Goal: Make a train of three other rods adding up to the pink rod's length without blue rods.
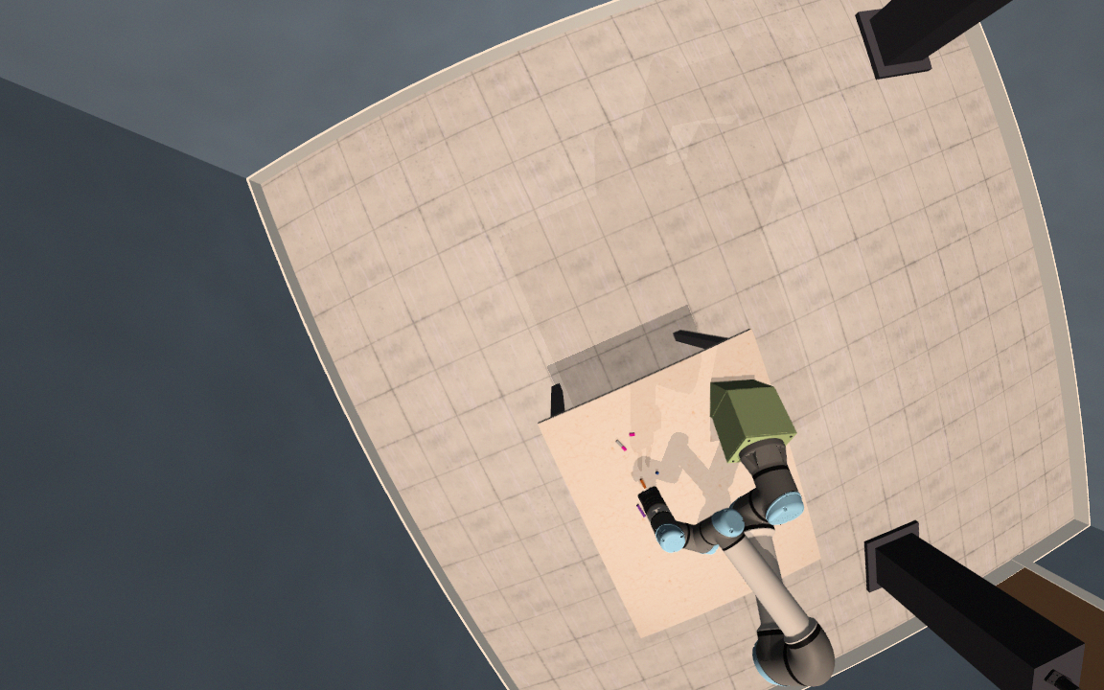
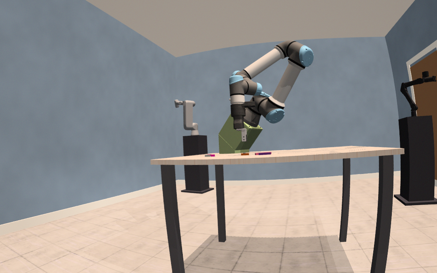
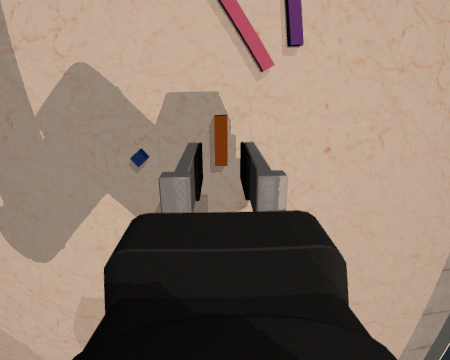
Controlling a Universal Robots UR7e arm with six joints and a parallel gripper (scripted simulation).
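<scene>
My hand is 80 mm above the orange rod. The rest, counted from my hand: purple rod (110 mm to the left, 80 mm below, 30 mm ahead); small blue rod (80 mm below, 60 mm behind, 30 mm to the right); pink rod (100 mm to the left, 80 mm below, 10 mm behind).
</scene>
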